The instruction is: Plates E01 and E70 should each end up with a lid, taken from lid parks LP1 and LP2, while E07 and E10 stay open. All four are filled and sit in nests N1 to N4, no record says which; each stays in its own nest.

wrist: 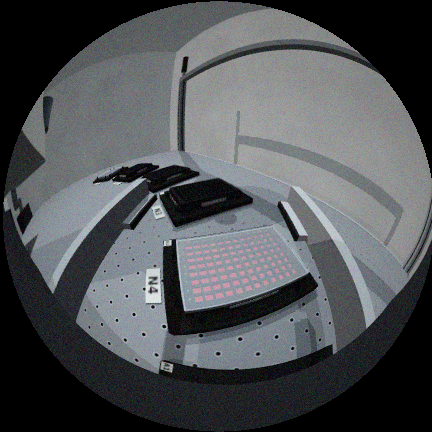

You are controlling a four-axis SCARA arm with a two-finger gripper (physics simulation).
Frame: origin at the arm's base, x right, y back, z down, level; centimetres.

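Where they show: gripper, fingertip midpoint: (216, 189).
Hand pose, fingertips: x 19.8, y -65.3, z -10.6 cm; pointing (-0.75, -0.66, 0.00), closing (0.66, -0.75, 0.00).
Things, the pixels of their top centre, and the offset from my fingertips. "spot": a spot on its surface instead. Level surfaces: height alone.
- clear plate with pink wells, middle of its top: (242, 258) dx +3.0, dy -1.1, dz +6.5 cm
- black nest, surface spot: (175, 300) spot: dx +2.9, dy +6.5, dz +7.3 cm
- label N4, surface spot: (153, 285) spot: dx -0.7, dy +7.8, dz +9.1 cm
- dark plate, middle of its top: (203, 187) dx -14.0, dy -7.7, dz +6.7 cm
- label N3, surface spot: (158, 212) spot: dx -14.4, dy +1.9, dz +9.2 cm
- black holder, surface spot: (250, 372) spot: dx +12.5, dy +6.0, dz +8.4 cm
- A1 tag, surface spot: (166, 367) spot: dx +8.2, dy +11.1, dz +8.3 cm
- perforated table, its level: dz +9.3 cm
A clear plate with pink wells (240, 267) lies flat in the black nest (175, 300) beside the label N4 (153, 285). No plate name can be read on it, and I cannot tell whether it has a lid. My gripper (216, 189) is open, with its two fingers far apart and nothing between them. It is above the table, over the far side of nest N4. Beyond it, a dark plate (202, 192) sits in the black nest at the label N3 (158, 212); the strip on its side is unreadable.
More dark nests or plates (172, 175) (135, 171) stand in a row farther back left; their labels are unreadable. The edge of another black holder (250, 372) with an A1 tag (166, 367) shows at the bottom. The perforated table (117, 280) ends before a pale wall.
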